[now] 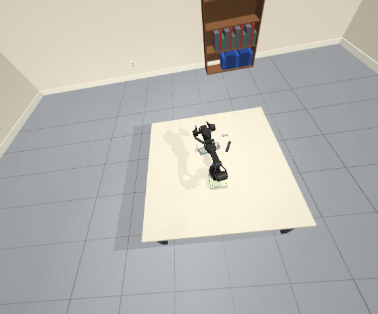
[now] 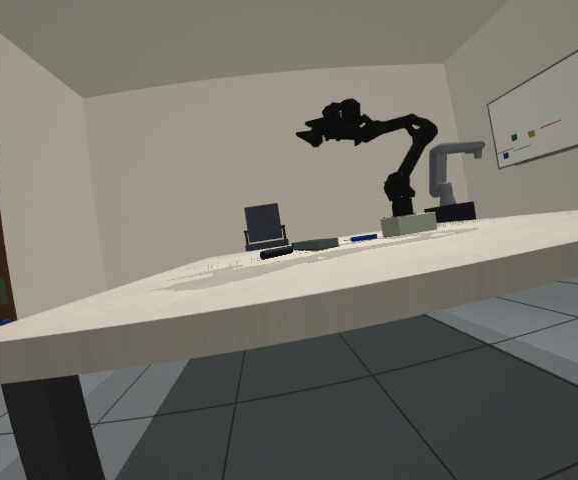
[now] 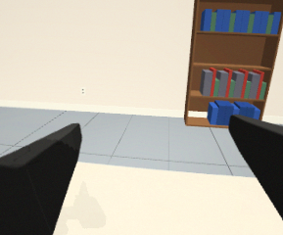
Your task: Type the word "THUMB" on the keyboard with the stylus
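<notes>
Right now my gripper tip is 380 mm above the blue stylus, 160 mm past it and 60 mm to the left of it. Also, from my gripper tip: white pen: 380 mm below, 120 mm ahead, 90 mm to the right; small grey block: 380 mm below, 260 mm to the right, 120 mm ahead; grey stylus tip: 380 mm below, 140 mm behind, 80 mm to the right.
</notes>
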